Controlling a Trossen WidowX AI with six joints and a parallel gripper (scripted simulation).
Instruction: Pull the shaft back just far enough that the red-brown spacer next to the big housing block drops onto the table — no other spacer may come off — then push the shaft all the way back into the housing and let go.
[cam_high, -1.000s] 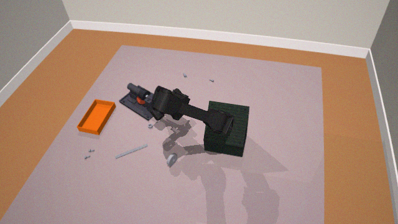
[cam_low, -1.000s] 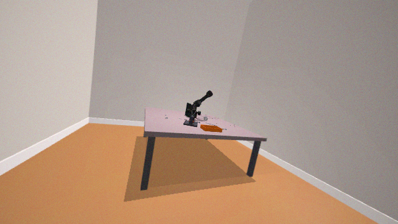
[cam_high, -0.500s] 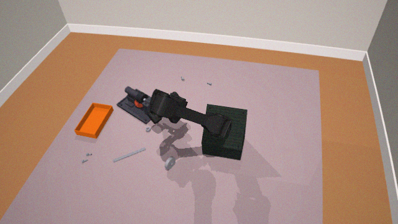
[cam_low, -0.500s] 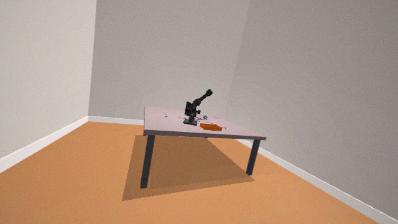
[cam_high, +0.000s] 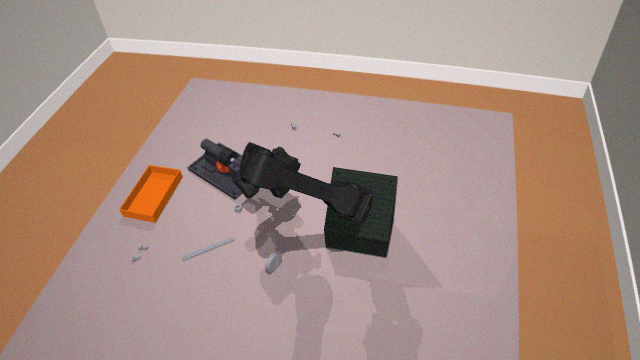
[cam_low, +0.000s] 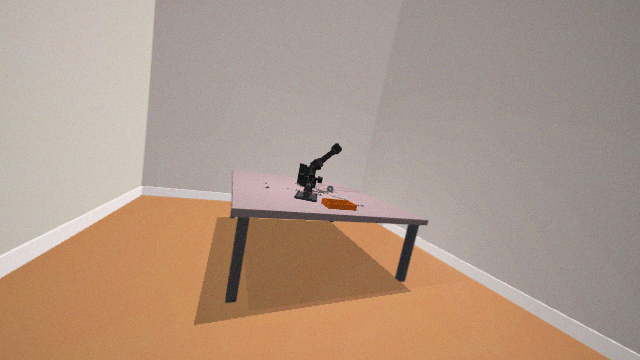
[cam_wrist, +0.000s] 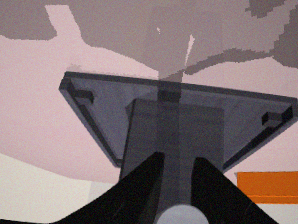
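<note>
The grey shaft lies 50 mm ahead of my gripper tip, 30 mm above it and 20 mm to the right of it. The rest, counted from my gripper tip: orange tray: 330 mm ahead, 90 mm to the left, 50 mm below; then red-brown spacer: 130 mm ahead, 60 mm to the right, 30 mm below; then small pin: 130 mm to the right, 90 mm behind, 50 mm below.
</note>
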